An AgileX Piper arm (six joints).
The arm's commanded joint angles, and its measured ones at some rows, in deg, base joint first. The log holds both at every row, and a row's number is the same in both.
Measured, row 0:
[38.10 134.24 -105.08 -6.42 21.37 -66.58]
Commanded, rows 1 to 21:
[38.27 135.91 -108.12 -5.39 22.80 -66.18]
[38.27 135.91 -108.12 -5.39 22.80 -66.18]
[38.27 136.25 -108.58 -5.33 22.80 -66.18]
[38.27 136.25 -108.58 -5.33 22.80 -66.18]
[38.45 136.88 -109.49 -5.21 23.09 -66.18]
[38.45 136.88 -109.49 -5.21 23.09 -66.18]
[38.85 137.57 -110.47 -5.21 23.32 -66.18]
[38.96 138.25 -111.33 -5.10 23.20 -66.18]
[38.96 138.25 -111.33 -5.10 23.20 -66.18]
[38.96 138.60 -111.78 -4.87 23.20 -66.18]
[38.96 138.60 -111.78 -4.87 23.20 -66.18]
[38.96 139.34 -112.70 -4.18 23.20 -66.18]
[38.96 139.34 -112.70 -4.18 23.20 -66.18]
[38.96 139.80 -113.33 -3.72 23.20 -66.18]
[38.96 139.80 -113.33 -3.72 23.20 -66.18]
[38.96 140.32 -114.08 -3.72 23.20 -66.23]
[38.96 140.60 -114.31 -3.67 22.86 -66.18]
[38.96 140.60 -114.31 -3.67 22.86 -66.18]
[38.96 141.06 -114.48 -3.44 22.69 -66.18]
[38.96 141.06 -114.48 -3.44 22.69 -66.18]
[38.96 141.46 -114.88 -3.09 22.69 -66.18]
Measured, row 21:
[38.79 140.72 -114.08 -3.78 22.52 -66.58]
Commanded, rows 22 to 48:
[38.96 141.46 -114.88 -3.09 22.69 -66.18]
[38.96 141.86 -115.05 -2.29 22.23 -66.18]
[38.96 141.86 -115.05 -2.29 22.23 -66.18]
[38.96 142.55 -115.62 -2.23 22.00 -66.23]
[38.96 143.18 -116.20 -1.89 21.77 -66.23]
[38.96 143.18 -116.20 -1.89 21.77 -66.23]
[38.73 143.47 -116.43 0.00 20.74 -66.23]
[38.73 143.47 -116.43 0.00 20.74 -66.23]
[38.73 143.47 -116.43 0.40 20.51 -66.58]
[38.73 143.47 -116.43 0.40 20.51 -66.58]
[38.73 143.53 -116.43 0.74 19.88 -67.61]
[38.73 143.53 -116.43 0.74 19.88 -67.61]
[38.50 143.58 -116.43 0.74 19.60 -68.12]
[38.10 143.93 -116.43 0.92 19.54 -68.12]
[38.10 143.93 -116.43 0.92 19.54 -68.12]
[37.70 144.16 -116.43 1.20 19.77 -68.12]
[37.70 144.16 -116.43 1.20 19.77 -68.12]
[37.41 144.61 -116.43 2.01 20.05 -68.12]
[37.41 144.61 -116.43 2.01 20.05 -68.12]
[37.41 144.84 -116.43 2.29 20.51 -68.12]
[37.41 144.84 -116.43 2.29 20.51 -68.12]
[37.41 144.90 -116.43 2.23 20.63 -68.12]
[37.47 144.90 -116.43 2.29 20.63 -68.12]
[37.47 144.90 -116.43 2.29 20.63 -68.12]
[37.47 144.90 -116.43 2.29 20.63 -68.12]
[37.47 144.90 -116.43 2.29 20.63 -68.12]
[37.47 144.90 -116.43 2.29 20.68 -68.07]
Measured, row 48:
[37.47 144.73 -116.02 1.78 19.82 -67.67]
